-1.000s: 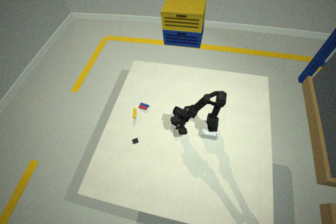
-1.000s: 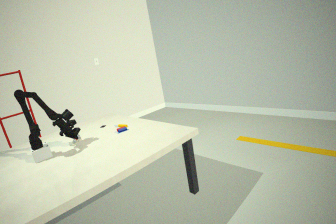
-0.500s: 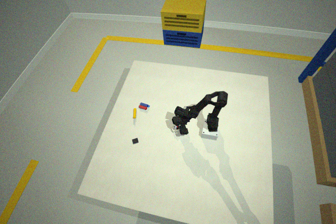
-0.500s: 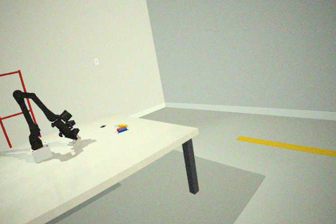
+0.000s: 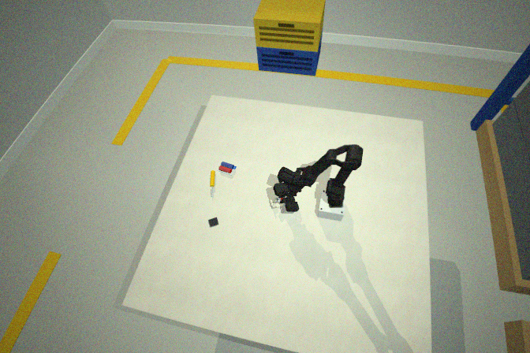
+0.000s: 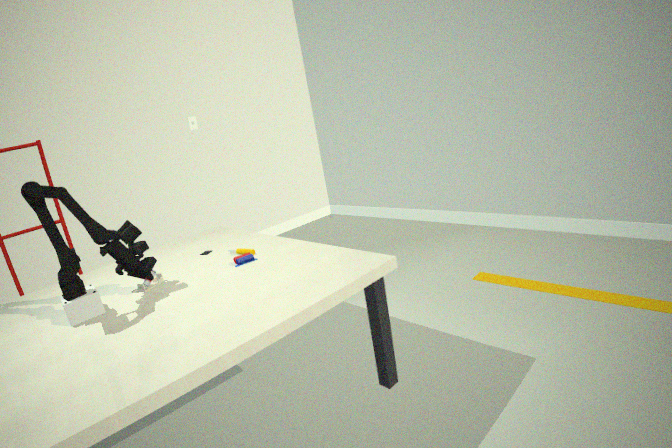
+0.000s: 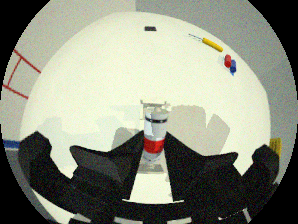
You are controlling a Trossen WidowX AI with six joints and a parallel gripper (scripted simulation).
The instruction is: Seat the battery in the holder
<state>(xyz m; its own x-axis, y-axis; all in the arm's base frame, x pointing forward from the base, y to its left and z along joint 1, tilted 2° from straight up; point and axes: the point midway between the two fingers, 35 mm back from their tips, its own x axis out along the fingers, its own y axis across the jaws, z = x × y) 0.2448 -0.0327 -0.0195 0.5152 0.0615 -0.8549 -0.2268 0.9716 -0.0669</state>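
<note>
The battery lies 1 cm above my gripper tip. From my gripper tip the other things lie so: dark square (33 cm ahead, 10 cm to the left, 3 cm below); then yellow screwdriver (35 cm ahead, 10 cm to the right, 2 cm below).
</note>
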